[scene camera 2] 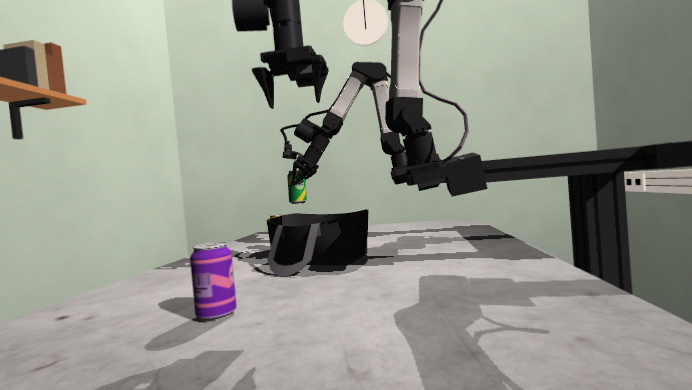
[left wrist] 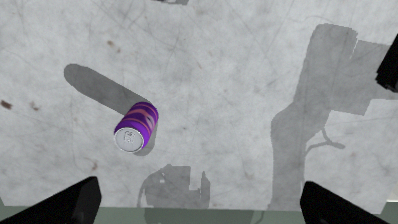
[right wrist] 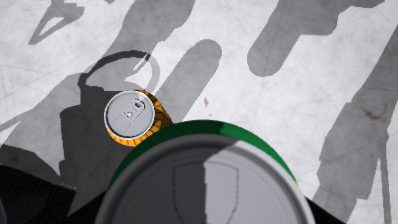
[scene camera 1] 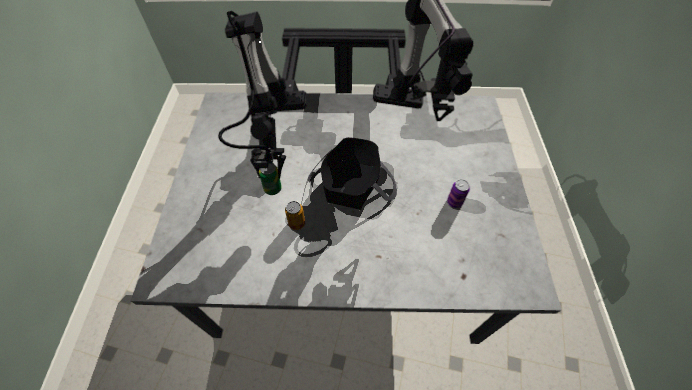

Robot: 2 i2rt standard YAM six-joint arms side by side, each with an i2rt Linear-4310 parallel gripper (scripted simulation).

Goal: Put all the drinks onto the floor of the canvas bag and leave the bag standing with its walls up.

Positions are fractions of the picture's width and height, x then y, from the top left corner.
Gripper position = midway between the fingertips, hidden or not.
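There is a black canvas bag (scene camera 2: 0.43,0.61) here, and scene camera 1 shows me the bag too (scene camera 1: 0.52,0.39). As for my left gripper (scene camera 2: 0.43,0.27), I see it in scene camera 2, and the left wrist view has the gripper as well (left wrist: 0.50,0.84).
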